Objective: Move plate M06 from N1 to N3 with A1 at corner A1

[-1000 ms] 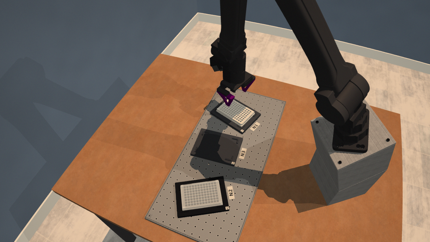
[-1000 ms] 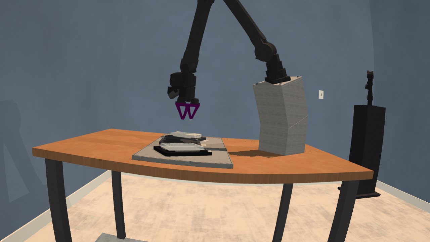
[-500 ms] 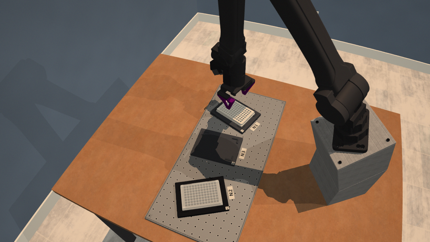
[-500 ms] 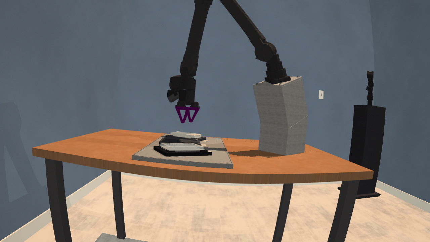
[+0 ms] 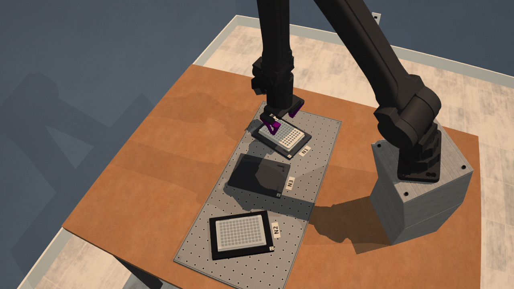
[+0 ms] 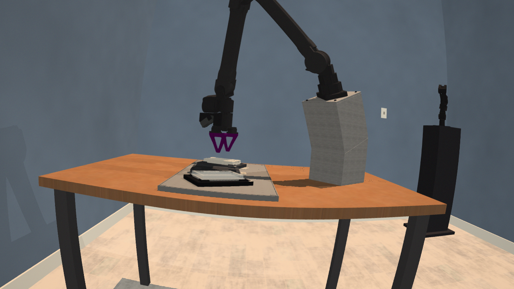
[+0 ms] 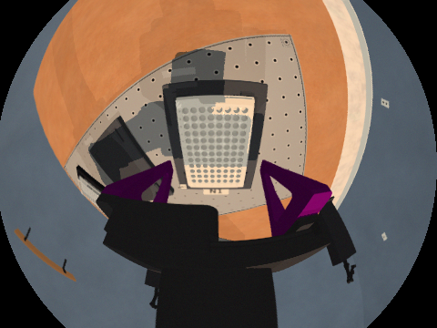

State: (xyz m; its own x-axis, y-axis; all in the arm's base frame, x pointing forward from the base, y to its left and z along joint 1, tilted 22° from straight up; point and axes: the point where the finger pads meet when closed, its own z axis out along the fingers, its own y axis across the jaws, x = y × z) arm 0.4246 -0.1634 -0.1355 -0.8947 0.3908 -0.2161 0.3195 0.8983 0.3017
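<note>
Right now the plate M06 is 4 cm below my hand. From my hand the other things lie so: label N1 (9 cm behind, 6 cm below, 3 cm to the left); then landing nest N3 (17 cm to the left, 6 cm below, 1 cm ahead); then plate nest N1 (6 cm below).
</note>
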